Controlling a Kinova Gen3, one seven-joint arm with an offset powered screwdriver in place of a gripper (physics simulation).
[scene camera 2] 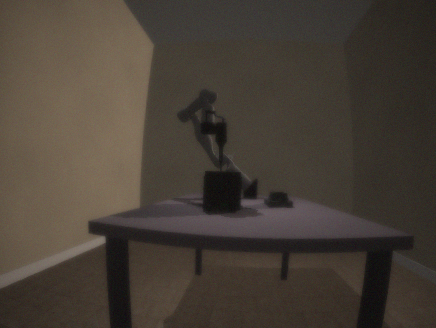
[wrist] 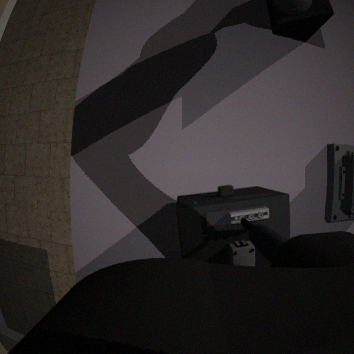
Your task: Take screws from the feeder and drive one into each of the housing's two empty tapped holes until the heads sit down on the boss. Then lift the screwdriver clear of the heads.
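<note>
The screw feeder (scene camera 2: 222, 192) (wrist: 280, 207) is a dark box on the table. In the wrist view a light metal strip (wrist: 262, 214) with small round screw shapes lies on its top. My screwdriver (scene camera 2: 220, 168) (wrist: 244, 220) points down, its tip at the feeder's top in the scene view and over the strip's near edge in the wrist view. The dim light hides whether the tip touches a screw or carries one. The housing (scene camera 2: 278, 200) (wrist: 334, 200) lies right of the feeder, cut off by the wrist view's right edge. Its tapped holes cannot be made out.
The purple-grey table (scene camera 2: 310, 225) (wrist: 240, 125) carries everything. The arm's dark base mount (scene camera 2: 251, 189) (wrist: 302, 25) stands behind the feeder. A small dark block (wrist: 225, 190) rises from the feeder's far edge. Arm shadows cross the table's left part. A light block (wrist: 244, 256) shows at the feeder's near side.
</note>
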